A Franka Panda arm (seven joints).
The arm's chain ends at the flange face. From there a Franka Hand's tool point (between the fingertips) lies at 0.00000 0.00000 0.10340 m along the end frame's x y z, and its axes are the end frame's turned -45 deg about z.
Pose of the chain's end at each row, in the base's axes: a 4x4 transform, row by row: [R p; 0 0 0 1], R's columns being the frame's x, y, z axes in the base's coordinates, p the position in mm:
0.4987 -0.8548 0.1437 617.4; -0.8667 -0.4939 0.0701 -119.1; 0.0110 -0.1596 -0.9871 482.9; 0 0 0 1
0.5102 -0.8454 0.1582 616.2; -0.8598 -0.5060 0.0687 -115.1; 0.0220 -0.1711 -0.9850 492.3; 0 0 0 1
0.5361 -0.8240 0.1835 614.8; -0.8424 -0.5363 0.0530 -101.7; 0.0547 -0.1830 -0.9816 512.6; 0 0 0 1
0.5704 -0.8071 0.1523 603.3; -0.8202 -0.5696 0.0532 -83.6; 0.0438 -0.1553 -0.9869 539.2; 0 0 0 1
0.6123 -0.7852 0.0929 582.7; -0.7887 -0.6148 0.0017 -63.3; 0.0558 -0.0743 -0.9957 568.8; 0 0 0 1
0.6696 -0.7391 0.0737 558.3; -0.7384 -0.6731 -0.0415 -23.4; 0.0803 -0.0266 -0.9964 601.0; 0 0 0 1
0.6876 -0.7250 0.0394 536.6; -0.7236 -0.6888 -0.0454 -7.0; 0.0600 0.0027 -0.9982 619.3; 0 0 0 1
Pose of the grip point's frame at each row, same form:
0.9571 -0.2518 0.1437 632.3; -0.2636 -0.9621 0.0701 -111.9; 0.1206 -0.1051 -0.9871 380.8; 0 0 0 1
0.9586 -0.2370 0.1582 632.6; -0.2502 -0.9658 0.0687 -108.0; 0.1365 -0.1054 -0.9850 390.5; 0 0 0 1
0.9617 -0.2036 0.1835 633.8; -0.2164 -0.9749 0.0530 -96.2; 0.1681 -0.0907 -0.9816 411.1; 0 0 0 1
0.9740 -0.1674 0.1523 619.0; -0.1772 -0.9827 0.0532 -78.1; 0.1408 -0.0788 -0.9869 437.2; 0 0 0 1
0.9882 -0.1223 0.0929 592.3; -0.1230 -0.9924 0.0017 -63.1; 0.0920 -0.0131 -0.9957 465.8; 0 0 0 1
0.9961 -0.0491 0.0737 565.9; -0.0462 -0.9981 -0.0415 -27.7; 0.0756 0.0380 -0.9964 498.0; 0 0 0 1
0.9989 -0.0264 0.0394 540.7; -0.0246 -0.9987 -0.0454 -11.7; 0.0405 0.0443 -0.9982 516.1; 0 0 0 1

